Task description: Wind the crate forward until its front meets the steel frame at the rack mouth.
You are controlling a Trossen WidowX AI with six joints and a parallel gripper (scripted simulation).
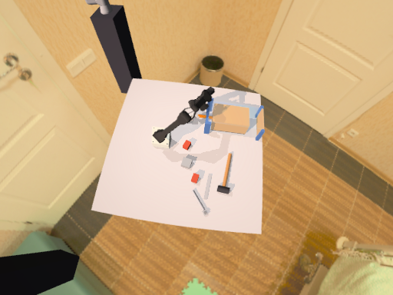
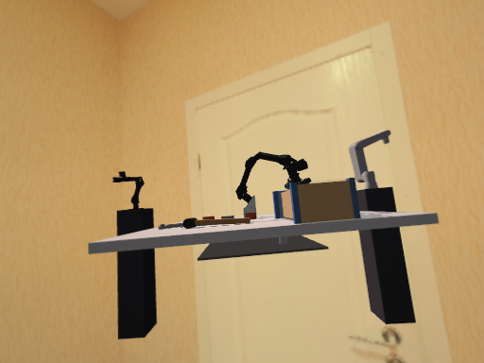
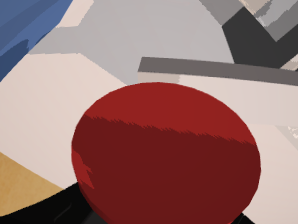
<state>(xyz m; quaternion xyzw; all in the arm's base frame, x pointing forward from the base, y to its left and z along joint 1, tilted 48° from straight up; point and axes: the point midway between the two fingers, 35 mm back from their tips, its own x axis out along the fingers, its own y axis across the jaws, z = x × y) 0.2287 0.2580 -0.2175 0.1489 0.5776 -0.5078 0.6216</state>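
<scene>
The winch handle lies 40 mm to the right of my gripper tip, 30 mm below it and 20 mm behind it. The rest, counted from my gripper tip: red knob: 10 mm to the right, 10 mm ahead; blue frame: 100 mm ahead, 70 mm to the right, 20 mm below; white winch: 100 mm below, 90 mm to the right, 80 mm behind.
</scene>
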